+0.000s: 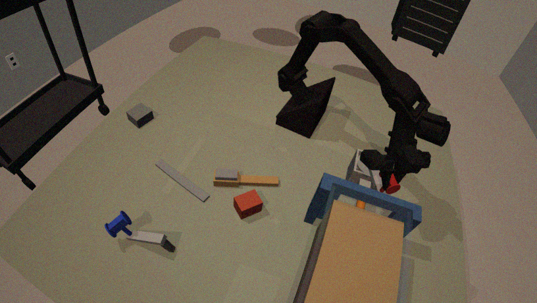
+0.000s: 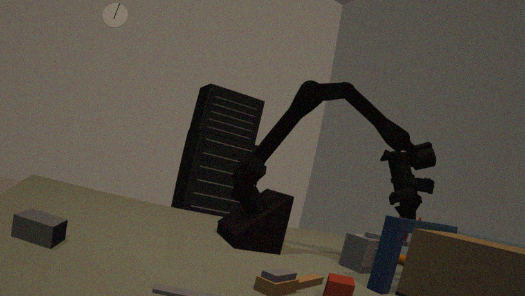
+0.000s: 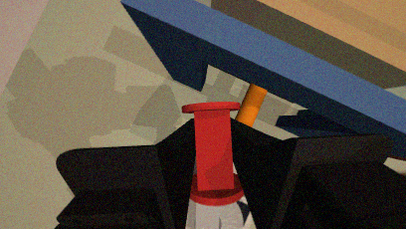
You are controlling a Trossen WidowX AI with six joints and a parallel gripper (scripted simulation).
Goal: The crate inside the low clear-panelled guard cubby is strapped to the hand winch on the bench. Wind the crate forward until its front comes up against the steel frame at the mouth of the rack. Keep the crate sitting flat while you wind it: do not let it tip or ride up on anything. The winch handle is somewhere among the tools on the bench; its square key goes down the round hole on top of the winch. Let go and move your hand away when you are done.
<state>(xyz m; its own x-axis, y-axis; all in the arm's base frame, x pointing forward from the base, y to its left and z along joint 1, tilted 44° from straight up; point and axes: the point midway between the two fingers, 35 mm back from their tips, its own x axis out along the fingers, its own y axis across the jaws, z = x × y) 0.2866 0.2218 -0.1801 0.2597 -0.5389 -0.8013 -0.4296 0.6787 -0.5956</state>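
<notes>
The red-knobbed winch handle is 50 mm behind my gripper tip, 30 mm below it and 20 mm to the right of it. The rest, counted from my gripper tip: grey winch 120 mm behind, 100 mm below, 50 mm to the right; red knob 10 mm to the right, 10 mm behind; brown crate 240 mm ahead, 90 mm below, 50 mm to the right.
</notes>
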